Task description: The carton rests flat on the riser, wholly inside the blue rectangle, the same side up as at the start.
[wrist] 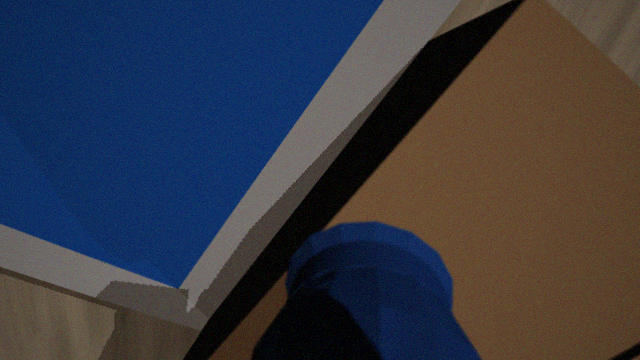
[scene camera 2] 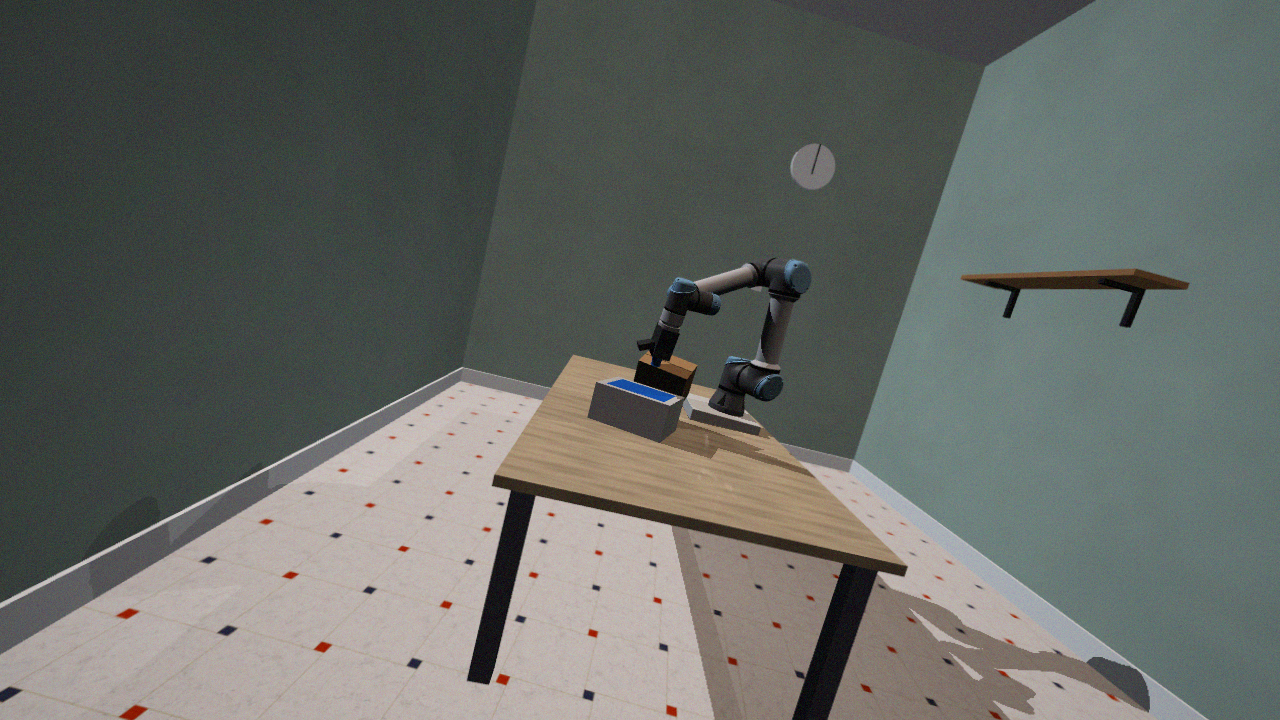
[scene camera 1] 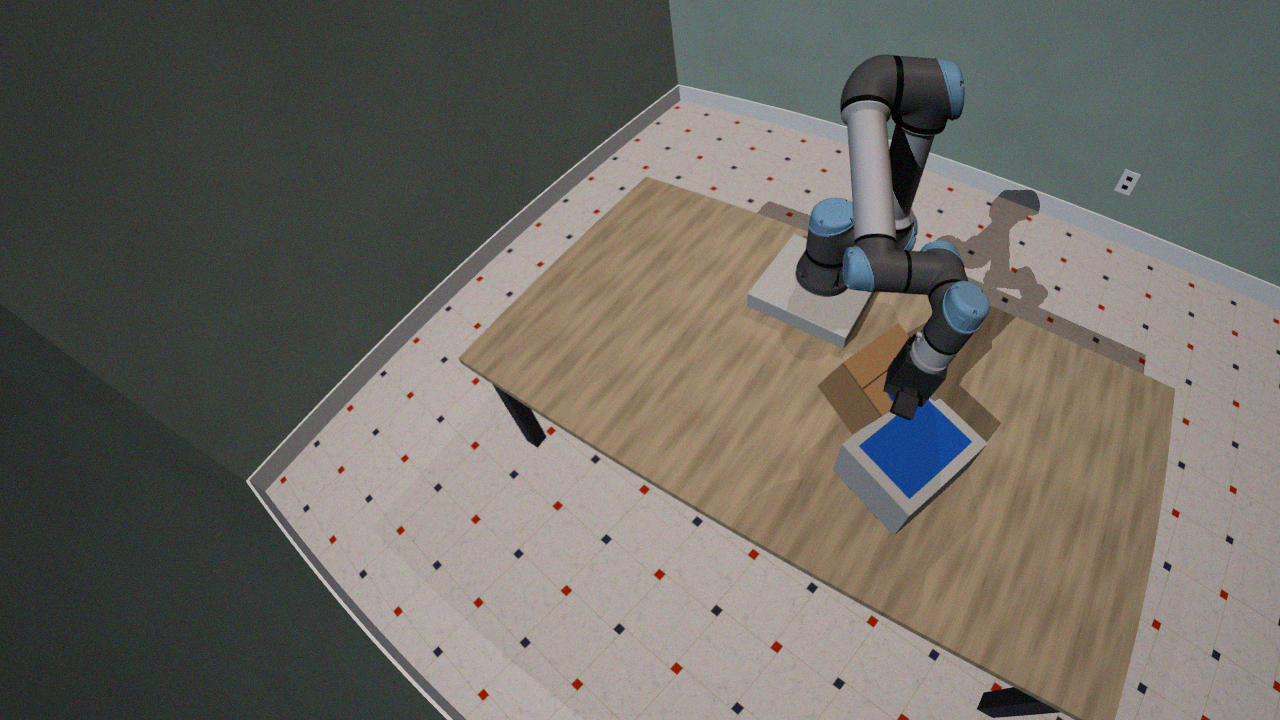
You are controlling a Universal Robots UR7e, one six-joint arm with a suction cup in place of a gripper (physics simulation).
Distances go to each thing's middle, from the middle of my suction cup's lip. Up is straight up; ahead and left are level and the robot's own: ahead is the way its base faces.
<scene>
Right now my suction cup is 60 mm past the brown carton (scene camera 1: pixel 854 389), 60 mm above it and 50 mm to the left of it. The rest, counted from my suction cup: grey riser (scene camera 2: pixel 645 411): 150 mm below, 70 mm to the left, 50 mm ahead.
</scene>
